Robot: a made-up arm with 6 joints. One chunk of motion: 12 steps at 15 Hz.
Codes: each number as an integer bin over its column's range. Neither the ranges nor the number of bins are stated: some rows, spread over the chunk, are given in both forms.
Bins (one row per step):
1: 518 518 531 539 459 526
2: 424 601 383 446 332 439
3: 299 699 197 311 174 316
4: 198 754 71 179 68 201
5: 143 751 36 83 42 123
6: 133 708 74 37 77 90
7: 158 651 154 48 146 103
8: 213 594 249 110 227 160
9: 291 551 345 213 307 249
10: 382 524 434 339 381 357
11: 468 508 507 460 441 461
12: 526 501 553 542 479 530
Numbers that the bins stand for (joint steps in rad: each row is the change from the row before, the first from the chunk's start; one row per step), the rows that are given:
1: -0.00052 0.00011 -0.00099 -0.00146 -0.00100 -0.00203
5: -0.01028 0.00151 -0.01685 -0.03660 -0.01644 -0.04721
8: -0.00846 0.00057 -0.01002 -0.03452 -0.00959 -0.04306
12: -0.00031 0.00001 -0.00029 -0.00122 -0.00026 -0.00158
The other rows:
2: -0.00296 0.00061 -0.00573 -0.00862 -0.00570 -0.01178
3: -0.00622 0.00120 -0.01169 -0.01903 -0.01156 -0.02557
4: -0.00885 0.00153 -0.01573 -0.02920 -0.01548 -0.03847
6: -0.01054 0.00125 -0.01563 -0.04015 -0.01515 -0.05091
7: -0.00989 0.00091 -0.01307 -0.03930 -0.01259 -0.04945
9: -0.00643 0.00031 -0.00695 -0.02658 -0.00663 -0.03308
10: -0.00406 0.00015 -0.00410 -0.01687 -0.00389 -0.02098
11: -0.00182 0.00005 -0.00176 -0.00754 -0.00167 -0.00932

